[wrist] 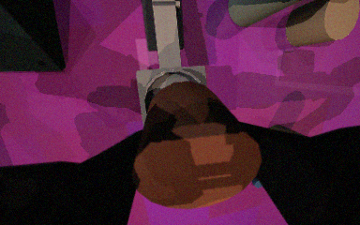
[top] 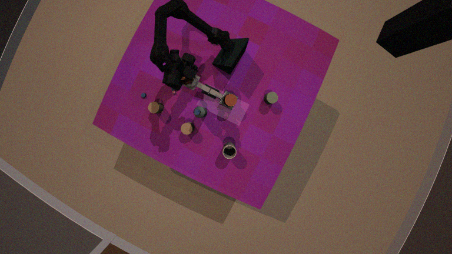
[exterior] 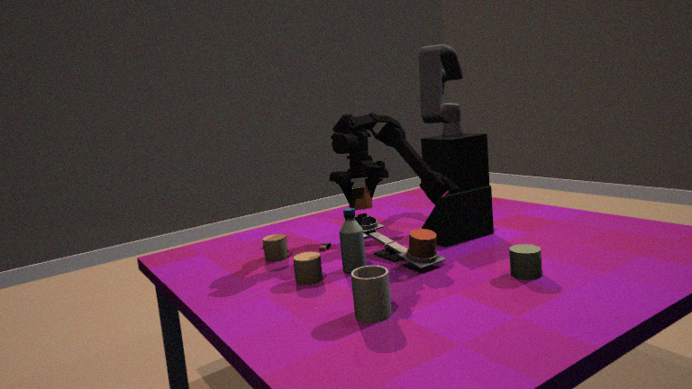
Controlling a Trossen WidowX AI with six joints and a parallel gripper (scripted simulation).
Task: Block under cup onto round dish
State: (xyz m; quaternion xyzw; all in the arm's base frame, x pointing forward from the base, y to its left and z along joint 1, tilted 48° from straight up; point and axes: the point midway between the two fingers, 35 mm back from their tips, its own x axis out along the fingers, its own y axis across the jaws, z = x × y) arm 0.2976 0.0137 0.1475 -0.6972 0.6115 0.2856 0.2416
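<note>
The dark grey block lies 10 mm to the left of my gripper tip and 50 mm below it. From my gripper tip the other things lie so: striped piece 100 mm ahead, 80 mm to the right, 130 mm below; round dish 60 mm behind, 120 mm to the right, 140 mm below; grey bottle 130 mm ahead, 160 mm to the left, 30 mm below.
</note>
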